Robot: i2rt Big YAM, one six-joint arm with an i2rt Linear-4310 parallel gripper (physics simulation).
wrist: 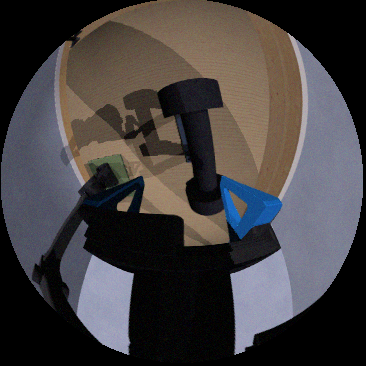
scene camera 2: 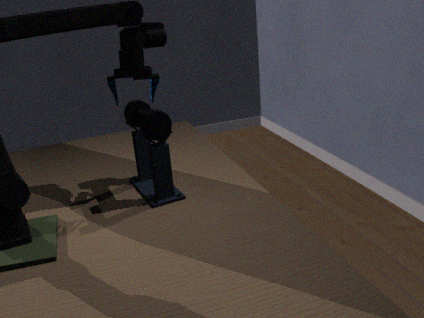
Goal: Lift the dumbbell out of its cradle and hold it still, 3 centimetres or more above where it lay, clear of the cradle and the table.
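Places are measured from the arm's base along level axes (x ahead, y down, z left), in metres.
Pixels of known places: gripper, fingertip midpoint: (wrist: 181, 179) (scene camera 2: 135, 104); arm's base, link origin: (wrist: 107, 174) (scene camera 2: 14, 236).
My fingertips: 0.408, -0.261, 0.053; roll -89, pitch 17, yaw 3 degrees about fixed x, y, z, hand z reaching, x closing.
Ahead of a thing's pixels: the offset from my fingertips to its top centre, as dx, dy, dz. Level surfaces: height alone.
The black dumbbell @[+0.030, +0.011, +0.006] (scene camera 2: 157, 126) (wrist: 200, 145) lies on top of the dark blue-grey cradle @[+0.030, +0.071, +0.006] (scene camera 2: 162, 170) (wrist: 181, 131), which has two uprights on a flat base. In the wrist view the dumbbell's handle runs lengthwise, one head far up and the other low, near the right blue finger; it hides most of the cradle. My gripper (scene camera 2: 135, 102) (wrist: 181, 179) is open, with nothing between its fingers. In the scene view its fingertips point down, just above the dumbbell's farther head. Whether a finger touches the dumbbell cannot be told.
The cradle stands on the wooden table @[dy +0.275] (scene camera 2: 225, 240) (wrist: 220, 45). The arm's base stands on a green plate (scene camera 2: 45, 240) (wrist: 116, 162) at the left. Shadows of arm and cradle fall across the table. Walls rise behind and to the right.
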